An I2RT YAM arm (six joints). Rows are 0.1 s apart.
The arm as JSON. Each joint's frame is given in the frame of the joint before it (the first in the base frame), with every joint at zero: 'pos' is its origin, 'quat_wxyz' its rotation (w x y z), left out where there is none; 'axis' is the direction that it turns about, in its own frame. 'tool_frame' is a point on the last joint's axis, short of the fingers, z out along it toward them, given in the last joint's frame.
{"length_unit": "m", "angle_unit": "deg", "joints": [
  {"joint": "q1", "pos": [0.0, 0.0, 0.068], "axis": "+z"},
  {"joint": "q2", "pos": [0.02, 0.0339, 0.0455], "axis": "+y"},
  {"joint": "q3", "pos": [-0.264, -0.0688, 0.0], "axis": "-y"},
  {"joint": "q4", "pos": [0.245, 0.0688, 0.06], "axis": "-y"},
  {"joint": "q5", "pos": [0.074, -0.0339, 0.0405], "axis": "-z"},
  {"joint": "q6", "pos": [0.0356, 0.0, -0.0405], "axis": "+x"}
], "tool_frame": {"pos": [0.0, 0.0, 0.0], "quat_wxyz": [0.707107, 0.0, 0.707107, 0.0]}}
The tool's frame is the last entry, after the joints.
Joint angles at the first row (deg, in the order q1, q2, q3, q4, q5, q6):
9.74 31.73 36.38 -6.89 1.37 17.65
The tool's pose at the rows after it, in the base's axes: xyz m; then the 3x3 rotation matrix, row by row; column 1 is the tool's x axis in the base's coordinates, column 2 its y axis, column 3 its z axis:
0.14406 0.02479 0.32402; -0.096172 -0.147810 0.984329; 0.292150 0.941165 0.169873; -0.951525 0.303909 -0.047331
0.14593 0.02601 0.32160; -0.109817 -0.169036 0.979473; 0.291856 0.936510 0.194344; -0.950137 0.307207 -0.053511
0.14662 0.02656 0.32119; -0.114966 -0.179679 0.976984; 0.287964 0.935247 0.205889; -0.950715 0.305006 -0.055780
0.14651 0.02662 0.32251; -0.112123 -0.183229 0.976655; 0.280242 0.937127 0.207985; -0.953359 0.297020 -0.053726
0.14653 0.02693 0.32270; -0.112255 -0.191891 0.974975; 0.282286 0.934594 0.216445; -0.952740 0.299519 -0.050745
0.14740 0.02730 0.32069; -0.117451 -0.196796 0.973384; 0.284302 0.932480 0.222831; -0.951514 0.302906 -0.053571
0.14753 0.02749 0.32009; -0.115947 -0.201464 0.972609; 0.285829 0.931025 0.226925; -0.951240 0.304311 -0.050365
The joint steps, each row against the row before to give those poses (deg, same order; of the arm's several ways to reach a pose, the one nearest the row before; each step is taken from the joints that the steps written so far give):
0.02 0.27 -0.65 0.45 -1.41 0.06
-0.01 0.43 -0.38 0.45 -1.43 0.13
0.01 0.21 -0.02 0.10 -0.67 -0.17
0.00 0.06 0.26 -0.09 -0.12 -0.49
0.00 0.00 -0.03 0.21 -0.50 0.13
-0.01 0.13 -0.39 0.36 -0.38 0.18
0.01 -0.04 -0.23 0.37 -0.23 0.08

